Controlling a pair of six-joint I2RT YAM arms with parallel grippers.
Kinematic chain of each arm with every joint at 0, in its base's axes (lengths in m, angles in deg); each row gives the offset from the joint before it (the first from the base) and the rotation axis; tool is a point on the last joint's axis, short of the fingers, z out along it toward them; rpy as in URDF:
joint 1: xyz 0 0 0.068 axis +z
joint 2: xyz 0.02 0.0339 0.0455 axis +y
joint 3: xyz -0.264 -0.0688 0 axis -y
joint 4: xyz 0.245 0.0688 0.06 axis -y
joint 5: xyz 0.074 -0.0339 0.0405 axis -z
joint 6: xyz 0.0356 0 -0.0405 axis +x
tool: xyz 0 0 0 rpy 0 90 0
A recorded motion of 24 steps. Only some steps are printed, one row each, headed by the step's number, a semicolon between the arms.
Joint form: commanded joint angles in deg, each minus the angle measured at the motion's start. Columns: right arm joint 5, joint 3, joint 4, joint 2, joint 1, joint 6; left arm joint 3, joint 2, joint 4, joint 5, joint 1, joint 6.
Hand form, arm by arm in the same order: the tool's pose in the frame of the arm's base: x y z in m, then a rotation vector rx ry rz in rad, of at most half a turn. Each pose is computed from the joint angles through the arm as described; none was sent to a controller.
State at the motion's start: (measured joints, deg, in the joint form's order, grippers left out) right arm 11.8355 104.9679 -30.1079 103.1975 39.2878 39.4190; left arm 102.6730 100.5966 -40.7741 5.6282 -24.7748 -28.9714
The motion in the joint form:
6: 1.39 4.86 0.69 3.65 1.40 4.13; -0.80 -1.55 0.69 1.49 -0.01 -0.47
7: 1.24 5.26 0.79 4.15 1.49 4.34; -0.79 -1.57 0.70 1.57 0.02 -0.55
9: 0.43 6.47 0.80 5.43 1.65 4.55; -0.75 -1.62 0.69 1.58 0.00 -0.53
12: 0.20 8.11 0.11 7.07 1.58 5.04; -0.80 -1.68 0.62 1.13 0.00 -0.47
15: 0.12 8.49 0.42 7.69 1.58 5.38; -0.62 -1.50 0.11 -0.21 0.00 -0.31
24: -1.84 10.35 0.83 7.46 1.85 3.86; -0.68 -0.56 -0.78 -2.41 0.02 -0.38
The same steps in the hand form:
6: 0.3354 0.2776 0.3905 0.2017 2.0800 0.6869; 0.3525 -0.1676 0.3800 -0.0225 2.2960 -0.6456
7: 0.3367 0.2798 0.3893 0.2023 2.0814 0.6924; 0.3525 -0.1674 0.3802 -0.0239 2.2957 -0.6478
9: 0.3399 0.2849 0.3871 0.1945 2.0886 0.7083; 0.3522 -0.1675 0.3808 -0.0228 2.2943 -0.6485
12: 0.3452 0.2888 0.3834 0.2015 2.1013 0.7083; 0.3520 -0.1671 0.3808 -0.0262 2.2937 -0.6392
15: 0.3474 0.2909 0.3815 0.2071 2.1009 0.7139; 0.3526 -0.1664 0.3798 -0.0370 2.2978 -0.6094
24: 0.3442 0.2924 0.3948 0.1552 2.0725 0.7603; 0.3563 -0.1665 0.3720 -0.0625 2.3227 -0.5554

